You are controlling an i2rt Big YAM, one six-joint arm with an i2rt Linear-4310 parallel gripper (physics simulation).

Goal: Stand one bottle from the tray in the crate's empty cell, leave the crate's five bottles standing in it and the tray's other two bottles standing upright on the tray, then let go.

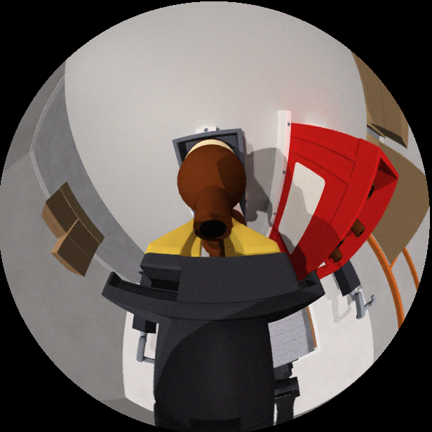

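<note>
A brown bottle [212,177] with a cream label stands upright in the dark grey tray [242,142], near its far end. My gripper [212,217] is shut on this bottle's neck, with a yellow finger on each side just below its mouth. Parts of other brown bottles show behind the neck [239,216] and between the fingers, mostly hidden. The red crate [345,150] with a pale side panel is to the right. Several brown bottle necks [357,227] show in its openings. The crate's empty cell cannot be made out from this angle.
A white rail [283,150] runs along the crate's near side, between it and the tray. Cardboard boxes [77,247] are at the far left, and more cardboard [387,105] is at the right. Orange rails [392,285] are at the lower right. A grey ribbed panel [290,337] shows below the gripper.
</note>
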